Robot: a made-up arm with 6 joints. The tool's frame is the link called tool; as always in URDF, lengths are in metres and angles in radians. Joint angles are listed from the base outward.
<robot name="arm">
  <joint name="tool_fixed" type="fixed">
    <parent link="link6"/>
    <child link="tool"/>
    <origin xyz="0 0 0" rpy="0 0 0"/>
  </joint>
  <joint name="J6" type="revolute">
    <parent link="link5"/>
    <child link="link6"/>
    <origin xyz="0 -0.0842 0" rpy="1.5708 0 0"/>
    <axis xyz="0 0 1"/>
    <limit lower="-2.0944" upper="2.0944"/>
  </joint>
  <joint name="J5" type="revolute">
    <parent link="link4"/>
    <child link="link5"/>
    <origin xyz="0 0 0" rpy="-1.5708 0 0"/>
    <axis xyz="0 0 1"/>
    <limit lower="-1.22" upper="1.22"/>
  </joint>
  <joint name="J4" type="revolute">
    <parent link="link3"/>
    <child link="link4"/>
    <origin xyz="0.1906 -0.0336 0" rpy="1.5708 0 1.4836"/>
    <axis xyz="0 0 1"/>
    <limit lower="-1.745" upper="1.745"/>
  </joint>
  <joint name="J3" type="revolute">
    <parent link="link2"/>
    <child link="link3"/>
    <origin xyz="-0.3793 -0.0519 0" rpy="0 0 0"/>
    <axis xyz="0 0 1"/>
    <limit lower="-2.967" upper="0"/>
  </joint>
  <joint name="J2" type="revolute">
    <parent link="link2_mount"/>
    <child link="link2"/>
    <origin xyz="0 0 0" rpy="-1.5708 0 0"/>
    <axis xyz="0 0 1"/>
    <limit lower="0" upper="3.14"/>
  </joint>
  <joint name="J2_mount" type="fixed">
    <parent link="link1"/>
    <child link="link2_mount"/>
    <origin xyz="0 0 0" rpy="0 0 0"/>
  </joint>
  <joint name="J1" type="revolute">
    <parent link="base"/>
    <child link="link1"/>
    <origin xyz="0 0 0.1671" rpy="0 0 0"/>
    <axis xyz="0 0 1"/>
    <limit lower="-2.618" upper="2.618"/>
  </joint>
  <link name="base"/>
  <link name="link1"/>
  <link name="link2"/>
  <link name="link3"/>
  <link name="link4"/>
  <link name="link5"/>
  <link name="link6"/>
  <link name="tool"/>
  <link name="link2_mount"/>
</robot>
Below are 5 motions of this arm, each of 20 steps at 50 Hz.
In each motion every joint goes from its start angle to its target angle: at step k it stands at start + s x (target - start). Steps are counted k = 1, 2, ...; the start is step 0. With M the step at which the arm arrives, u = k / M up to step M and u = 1 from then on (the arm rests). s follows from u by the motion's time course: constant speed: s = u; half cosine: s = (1 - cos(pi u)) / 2; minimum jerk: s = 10 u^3 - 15 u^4 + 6 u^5.
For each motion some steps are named. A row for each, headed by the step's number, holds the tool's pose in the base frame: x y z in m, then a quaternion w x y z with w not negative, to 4 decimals.
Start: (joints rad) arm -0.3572 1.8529 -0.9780 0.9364 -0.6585 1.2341
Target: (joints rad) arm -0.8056 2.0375 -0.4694 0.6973 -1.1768 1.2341
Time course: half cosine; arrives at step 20
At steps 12, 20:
12: 0.2381 -0.2438 0.2918 0.5815 0.8006 0.1378 0.0444
20: 0.1811 -0.2606 0.2651 0.5811 0.7985 0.1474 -0.0544

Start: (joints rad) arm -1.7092 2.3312 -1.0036 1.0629 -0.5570 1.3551
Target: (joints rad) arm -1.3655 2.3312 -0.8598 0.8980 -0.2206 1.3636
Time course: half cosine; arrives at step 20
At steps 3, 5, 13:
3: -0.0873 -0.4118 0.1669 0.3467 0.8084 -0.4619 -0.1136
5: -0.0717 -0.4113 0.1639 0.3335 0.8263 -0.4426 -0.1006
13: 0.0227 -0.3913 0.1473 0.2356 0.9203 -0.3107 -0.0312

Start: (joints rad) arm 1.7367 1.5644 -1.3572 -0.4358 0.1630 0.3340
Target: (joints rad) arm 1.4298 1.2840 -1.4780 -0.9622 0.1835 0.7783
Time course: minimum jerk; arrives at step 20
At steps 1, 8, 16, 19, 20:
1: -0.0477 0.3203 0.5183 0.4336 -0.6179 0.5001 0.4245
8: -0.0119 0.2911 0.5568 0.5021 -0.5593 0.5031 0.4267
16: 0.0384 0.2100 0.6243 0.6352 -0.4331 0.4892 0.4119
19: 0.0412 0.2014 0.6297 0.6469 -0.4211 0.4864 0.4093
20: 0.0413 0.2012 0.6298 0.6472 -0.4209 0.4864 0.4093

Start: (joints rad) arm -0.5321 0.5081 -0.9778 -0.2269 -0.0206 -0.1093
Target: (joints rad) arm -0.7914 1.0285 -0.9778 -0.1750 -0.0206 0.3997
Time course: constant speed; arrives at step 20
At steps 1, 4, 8, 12, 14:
1: -0.0602 0.0369 0.5611 0.7950 0.0557 0.4849 -0.3601
4: -0.0329 0.0222 0.5654 0.7849 0.0916 0.5137 -0.3343
8: 0.0018 -0.0009 0.5674 0.7683 0.1448 0.5466 -0.3001
12: 0.0338 -0.0274 0.5650 0.7483 0.2034 0.5725 -0.2665
14: 0.0487 -0.0417 0.5622 0.7370 0.2345 0.5826 -0.2500

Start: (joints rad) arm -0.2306 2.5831 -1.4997 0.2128 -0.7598 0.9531
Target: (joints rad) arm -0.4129 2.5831 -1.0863 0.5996 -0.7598 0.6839
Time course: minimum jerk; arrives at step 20
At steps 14, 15, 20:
14: 0.4264 -0.2038 0.0920 0.4625 0.6650 0.5864 0.0099
15: 0.4178 -0.2070 0.0889 0.4518 0.6732 0.5853 -0.0043
20: 0.4026 -0.2121 0.0839 0.4324 0.6870 0.5833 -0.0289

